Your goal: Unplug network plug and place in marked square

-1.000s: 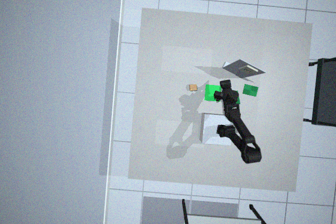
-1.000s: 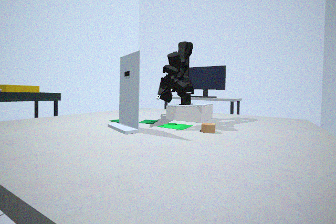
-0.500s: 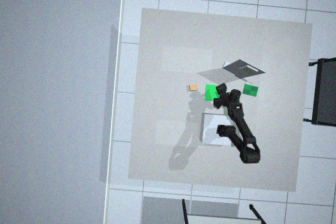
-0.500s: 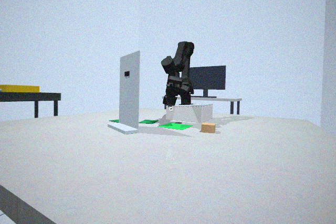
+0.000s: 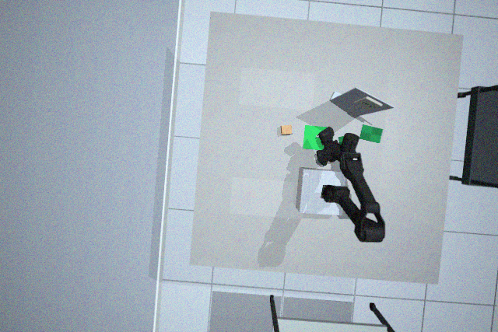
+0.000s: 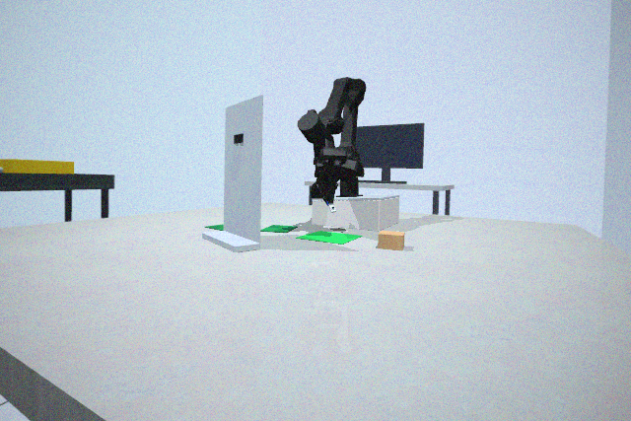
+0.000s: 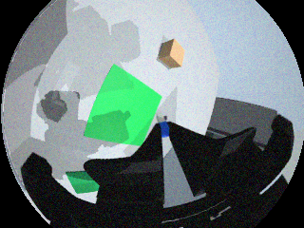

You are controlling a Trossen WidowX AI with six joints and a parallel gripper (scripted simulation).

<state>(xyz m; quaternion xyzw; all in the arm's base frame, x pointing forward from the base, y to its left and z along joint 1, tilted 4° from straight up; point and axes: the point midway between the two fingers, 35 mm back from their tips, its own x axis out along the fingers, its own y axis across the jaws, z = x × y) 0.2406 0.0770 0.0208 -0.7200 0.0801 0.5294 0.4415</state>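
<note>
My gripper tip is now 80 mm above the green marked square. The rest, counted from my gripper tip: orange block: 160 mm to the left, 60 mm below, 10 mm ahead; then upright grey panel: 180 mm ahead, 130 mm to the right, 60 mm above; then network plug: right at my gripper tip.
</note>
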